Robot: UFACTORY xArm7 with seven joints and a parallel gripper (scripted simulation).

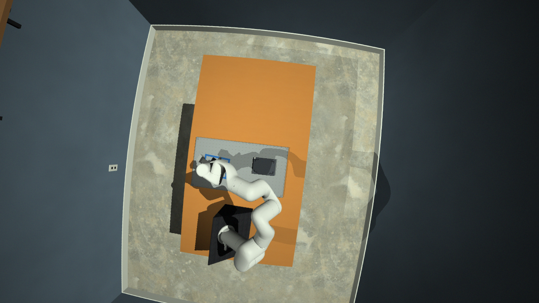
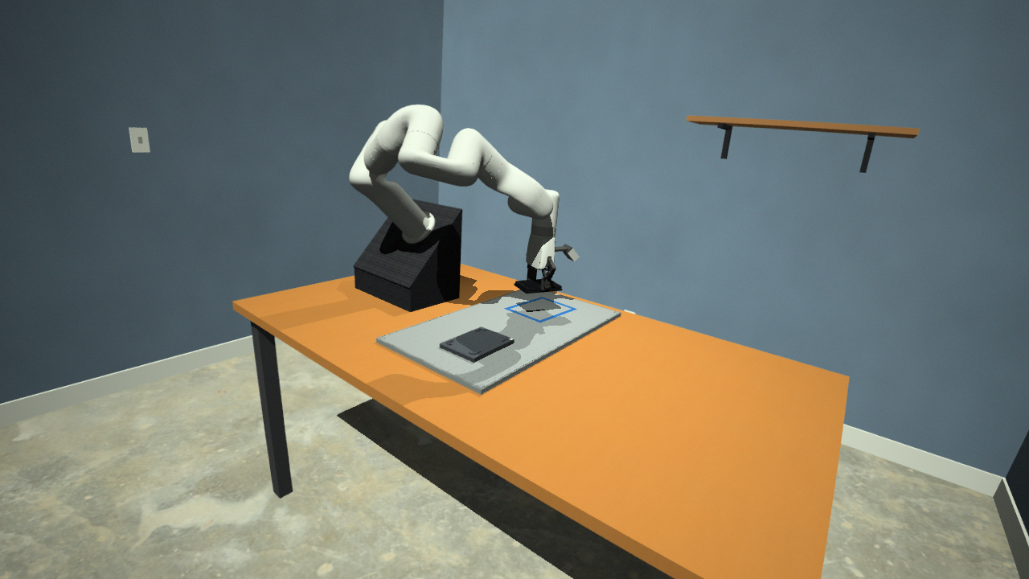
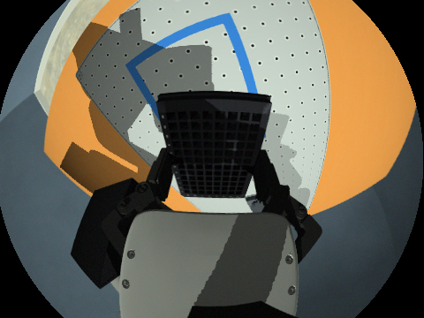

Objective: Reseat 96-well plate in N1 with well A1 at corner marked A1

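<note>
Now: hand 32 cm to the left of the dark plate nest N1, 9 cm above it and 5 cm short of it. From my hand the other things lie so: black 96-well plate: 1 cm below; then white A1 mark: 25 cm to the right, 10 cm ahead, 9 cm below.
</note>
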